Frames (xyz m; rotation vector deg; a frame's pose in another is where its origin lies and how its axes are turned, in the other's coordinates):
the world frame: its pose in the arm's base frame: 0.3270 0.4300 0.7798 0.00 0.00 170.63
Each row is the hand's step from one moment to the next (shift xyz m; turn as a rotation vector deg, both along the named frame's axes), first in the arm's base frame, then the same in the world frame.
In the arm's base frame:
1: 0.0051 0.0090 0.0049 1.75 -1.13 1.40
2: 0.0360 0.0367 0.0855 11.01 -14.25 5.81
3: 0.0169 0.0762 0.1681 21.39 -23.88 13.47
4: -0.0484 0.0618 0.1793 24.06 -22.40 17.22
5: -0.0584 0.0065 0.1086 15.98 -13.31 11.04
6: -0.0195 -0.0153 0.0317 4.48 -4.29 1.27
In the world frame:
1: -0.0036 -0.0097 0.0049 -1.91 0.83 1.40
2: -0.0295 -0.0421 0.0855 -13.18 12.27 5.81
3: -0.0043 -0.0779 0.1681 -24.99 20.08 13.47
4: 0.0578 -0.0531 0.1793 -27.39 18.18 17.22
5: 0.0587 0.0031 0.1086 -17.93 10.53 11.04
6: 0.0167 0.0183 0.0317 -5.12 3.50 1.27

